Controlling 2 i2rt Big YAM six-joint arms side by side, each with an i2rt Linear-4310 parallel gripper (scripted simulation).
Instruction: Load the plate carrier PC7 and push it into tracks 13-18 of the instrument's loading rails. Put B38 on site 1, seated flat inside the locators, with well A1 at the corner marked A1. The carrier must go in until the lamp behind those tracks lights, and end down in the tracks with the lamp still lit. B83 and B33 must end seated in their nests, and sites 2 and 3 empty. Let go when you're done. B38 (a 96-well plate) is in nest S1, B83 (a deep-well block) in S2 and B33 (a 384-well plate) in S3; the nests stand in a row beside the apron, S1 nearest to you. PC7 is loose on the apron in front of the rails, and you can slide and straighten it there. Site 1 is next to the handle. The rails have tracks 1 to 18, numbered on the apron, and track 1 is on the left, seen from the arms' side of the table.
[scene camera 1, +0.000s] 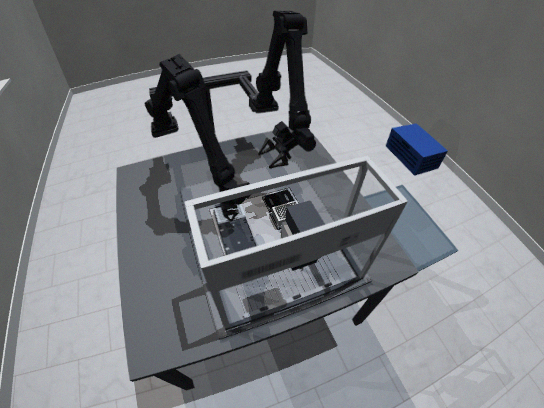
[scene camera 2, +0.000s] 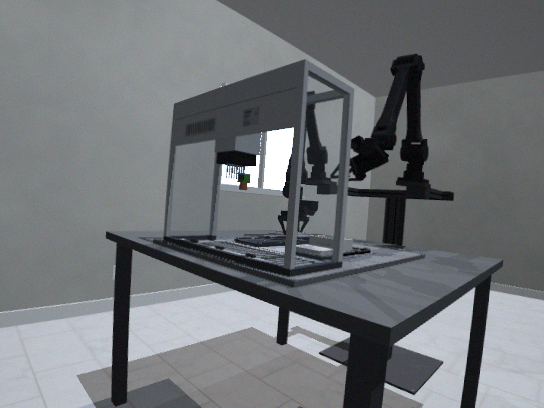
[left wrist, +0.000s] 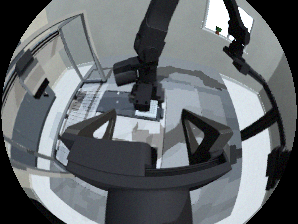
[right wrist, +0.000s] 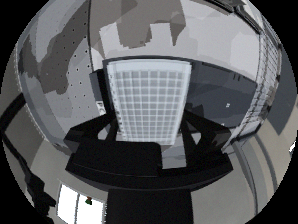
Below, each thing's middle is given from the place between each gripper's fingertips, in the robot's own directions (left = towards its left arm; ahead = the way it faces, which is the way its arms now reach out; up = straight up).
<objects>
The plate carrier PC7 (scene camera 1: 236, 235) is 100 mm ahead of my right hand and 20 mm below it.
Right now my left hand is 260 mm above the plate carrier PC7, 190 mm to the left of it and 120 mm short of it.
</objects>
